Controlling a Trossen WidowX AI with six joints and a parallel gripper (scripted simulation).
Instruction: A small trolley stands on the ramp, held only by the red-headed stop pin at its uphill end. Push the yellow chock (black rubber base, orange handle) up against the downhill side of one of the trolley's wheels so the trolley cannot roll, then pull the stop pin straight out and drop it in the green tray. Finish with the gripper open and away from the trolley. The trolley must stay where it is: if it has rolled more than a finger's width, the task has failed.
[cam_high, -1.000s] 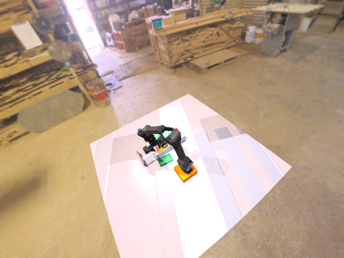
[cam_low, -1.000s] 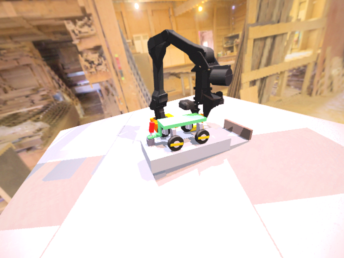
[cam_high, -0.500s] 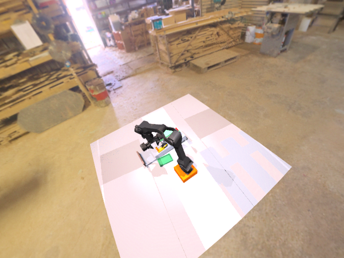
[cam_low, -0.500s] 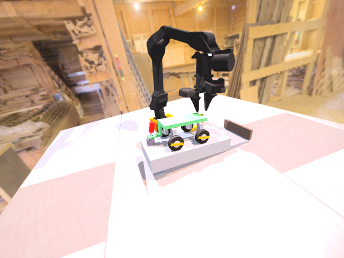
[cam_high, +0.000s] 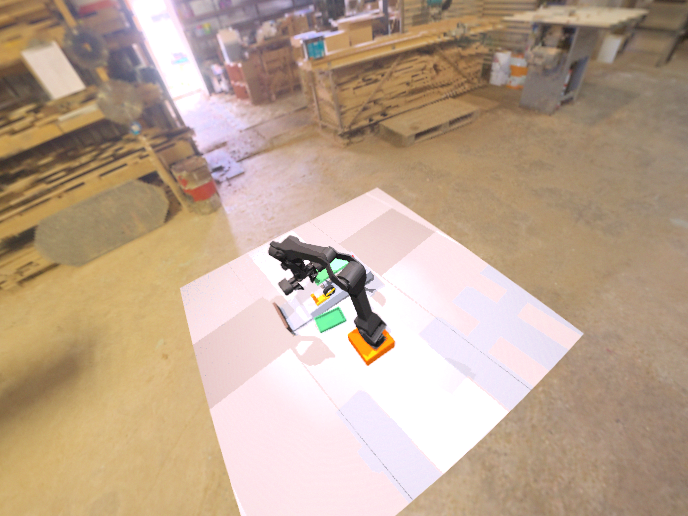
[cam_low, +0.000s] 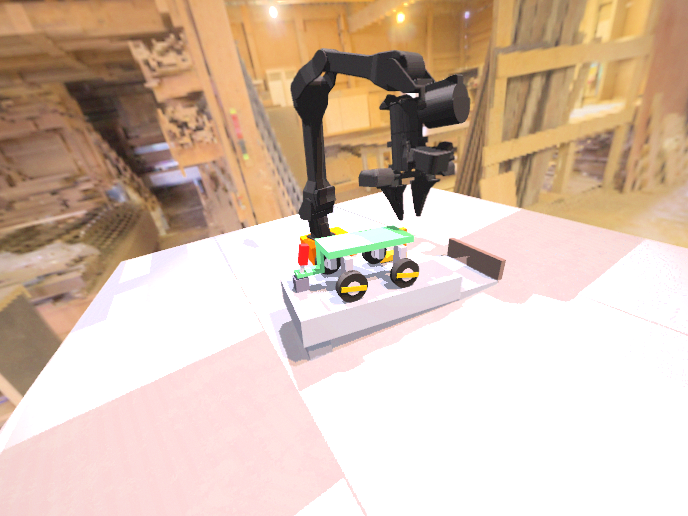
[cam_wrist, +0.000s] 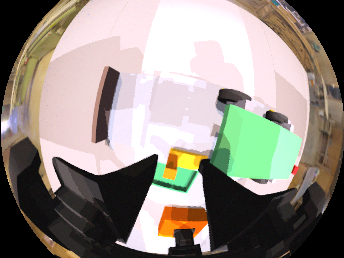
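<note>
Now: gripper tip 4 cm past the red-headed stop pin, 23 cm to the left of it and 2 cm above it. Round my gripper tip: grey ramp (12 cm to the right, 11 cm below); trolley (12 cm to the right, 4 cm below); yellow chock (3 cm behind, 2 cm to the right, 7 cm below).
</note>
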